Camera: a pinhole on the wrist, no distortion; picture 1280 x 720 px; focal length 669.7 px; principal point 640.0 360.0 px. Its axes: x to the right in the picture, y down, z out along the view. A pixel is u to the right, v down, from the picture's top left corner.
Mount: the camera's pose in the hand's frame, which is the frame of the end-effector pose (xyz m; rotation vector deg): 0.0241 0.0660 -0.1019 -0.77 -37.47 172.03
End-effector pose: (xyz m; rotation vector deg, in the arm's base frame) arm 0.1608 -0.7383 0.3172 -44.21 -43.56 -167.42
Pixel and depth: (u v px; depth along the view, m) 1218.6 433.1 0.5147
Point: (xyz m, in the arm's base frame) 0.6764 -0.4724 0.2988
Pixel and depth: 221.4 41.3 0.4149
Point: 0.0809 -0.5939 0.7465
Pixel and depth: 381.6 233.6 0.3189
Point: 0.1294 -0.6081 0.5366
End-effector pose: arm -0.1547 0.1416 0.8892 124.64 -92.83 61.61
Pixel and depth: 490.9 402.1 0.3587
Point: 0.0447 -0.0099 0.8262
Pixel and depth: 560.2 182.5 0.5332
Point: 0.0691 -0.1604 0.6409
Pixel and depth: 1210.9 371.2 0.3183
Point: -0.0605 0.2413 0.6001
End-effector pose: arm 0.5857 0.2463 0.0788 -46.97 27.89 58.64
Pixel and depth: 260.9 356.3 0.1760
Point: 0.6510 0.3544 0.0358
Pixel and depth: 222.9 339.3 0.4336
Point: 0.8188 0.6042 0.1066
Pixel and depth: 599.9 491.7 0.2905
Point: 0.6939 0.3434 0.1817
